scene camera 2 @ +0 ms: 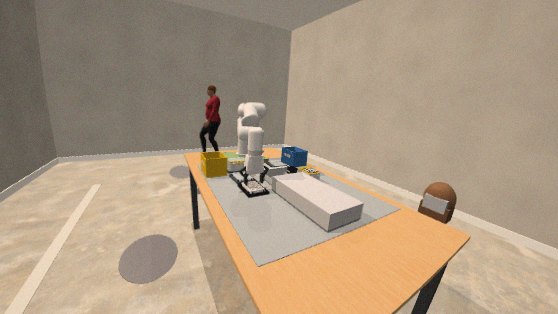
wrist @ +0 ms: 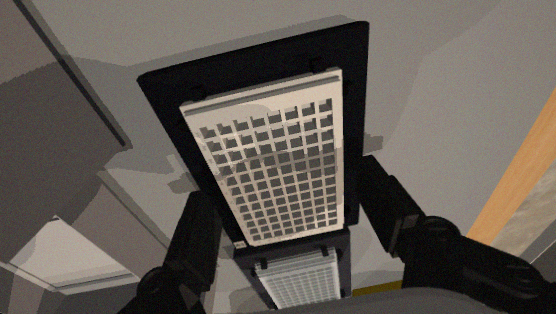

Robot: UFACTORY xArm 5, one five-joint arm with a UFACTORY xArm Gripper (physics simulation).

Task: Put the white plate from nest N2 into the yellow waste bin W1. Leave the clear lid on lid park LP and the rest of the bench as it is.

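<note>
The white plate, a grid of square wells, lies flat in black nest N2. My gripper is open and empty, low at the nest, with one finger on each side of the plate; its exact height is hard to tell. A clear lid lies on the dark lid park next to the nest, partly cut off by the lower edge of the wrist view. The yellow waste bin stands beyond the nest at the left table edge; a strip of it shows in the wrist view.
A long pale box lies right of the nest. A light tray-like block stands behind it. A blue bin and a yellow rack stand at the back right. A person is beyond the table.
</note>
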